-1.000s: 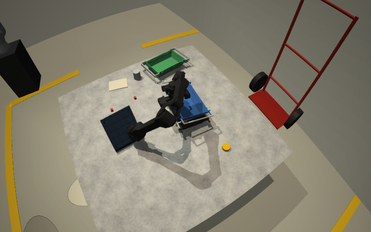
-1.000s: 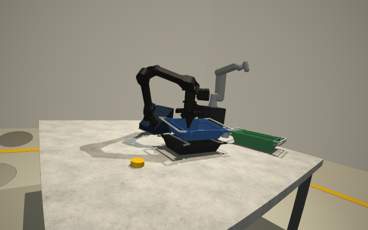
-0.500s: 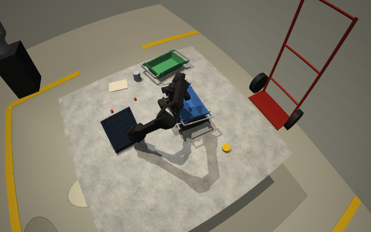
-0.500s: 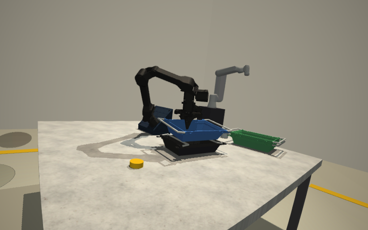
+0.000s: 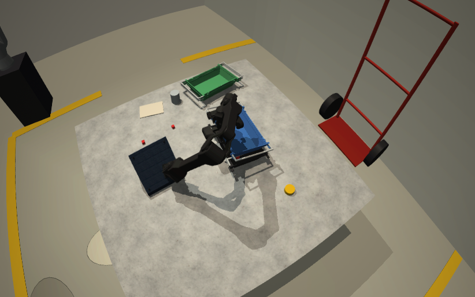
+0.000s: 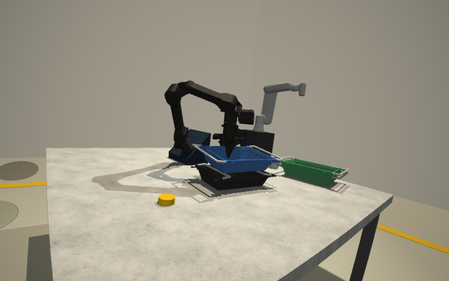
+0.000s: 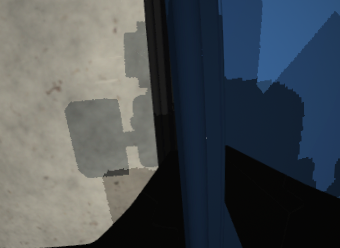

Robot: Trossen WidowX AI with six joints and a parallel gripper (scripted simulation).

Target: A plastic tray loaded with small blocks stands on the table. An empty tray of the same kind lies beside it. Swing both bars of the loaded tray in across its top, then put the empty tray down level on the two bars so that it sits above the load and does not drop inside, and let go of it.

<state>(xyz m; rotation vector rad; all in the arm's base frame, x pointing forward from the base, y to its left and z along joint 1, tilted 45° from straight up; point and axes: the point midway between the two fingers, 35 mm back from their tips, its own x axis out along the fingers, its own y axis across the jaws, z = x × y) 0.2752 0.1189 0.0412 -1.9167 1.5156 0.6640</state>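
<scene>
My gripper tip is now 80 mm short of the blue tray and 20 mm below it. From my gripper tip the other things lie so: beige card (440 mm to the left, 290 mm behind, 90 mm below); grey cylinder (450 mm to the left, 130 mm behind, 60 mm below); yellow disc (340 mm to the right, 200 mm ahead, 80 mm below).
</scene>
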